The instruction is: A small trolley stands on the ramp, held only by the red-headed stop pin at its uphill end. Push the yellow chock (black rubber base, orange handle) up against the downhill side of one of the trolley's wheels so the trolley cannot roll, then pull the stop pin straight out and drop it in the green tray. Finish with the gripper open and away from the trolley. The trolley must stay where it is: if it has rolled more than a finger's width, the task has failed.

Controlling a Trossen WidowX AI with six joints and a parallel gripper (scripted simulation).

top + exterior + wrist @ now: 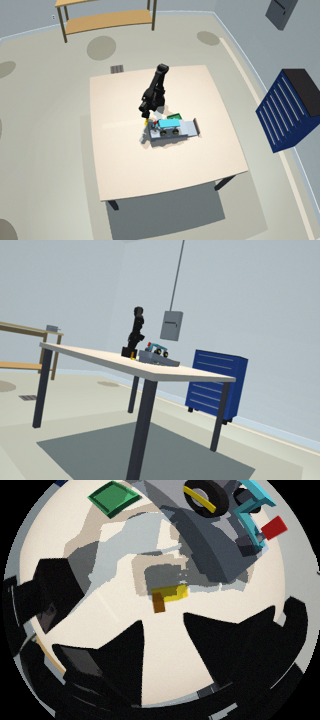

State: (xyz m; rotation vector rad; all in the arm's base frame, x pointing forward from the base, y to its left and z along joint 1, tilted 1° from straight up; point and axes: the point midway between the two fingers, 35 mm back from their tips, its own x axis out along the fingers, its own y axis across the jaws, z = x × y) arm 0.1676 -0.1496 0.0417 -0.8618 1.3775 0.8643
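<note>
My gripper tip is 80 mm above the yellow chock, 20 mm short of it and 10 mm to the left of it. From my gripper tip the other things lie so: grey ramp (160 mm ahead, 140 mm to the left, 50 mm below); red-headed stop pin (140 mm ahead, 40 mm above, 30 mm to the left); trolley (160 mm ahead, 140 mm to the left, 20 mm above).
</note>
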